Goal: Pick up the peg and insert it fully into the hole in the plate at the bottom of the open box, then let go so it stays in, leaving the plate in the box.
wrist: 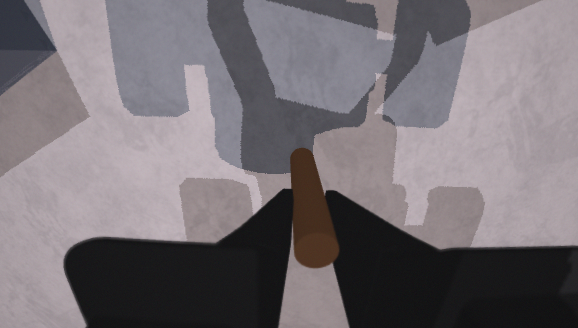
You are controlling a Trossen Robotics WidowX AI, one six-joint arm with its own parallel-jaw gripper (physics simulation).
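Places are measured from the arm's base along level axes (x ahead, y left, z up), in metres.
Pixels of known places: gripper, fingertip midpoint: [308, 199].
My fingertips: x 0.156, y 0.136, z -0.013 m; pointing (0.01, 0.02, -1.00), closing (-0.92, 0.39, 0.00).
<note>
For each thing: its top centre in the pictures, then the offset to it from my fingertips. "spot": a spot on its surface instead. Level surfaces: height alone.
- brown round peg, middle of its top: [316, 251] 0.000 m ahead, 0.001 m right, 0.033 m up
- dark blue-grey thing, surface spot: [22, 30] spot: 0.104 m ahead, 0.118 m right, 0.033 m down
- pale mottled table top, its level: 0.047 m down
The brown round peg [311, 210] shows in the wrist view at the lower middle, its near round end toward the camera and its far end up the view. My gripper [308, 199] has its two black fingers pressed in on both sides of the peg, so it is shut on it. The peg's near end shows between the fingers. Whether the far end touches the table is hard to tell. The plate and its hole cannot be made out in this view.
A dark blue-grey thing [22, 30] cuts into the top left corner; whether it is part of the box I cannot tell. Overlapping shadows of the arm and gripper fall across the pale mottled table top [525, 150].
</note>
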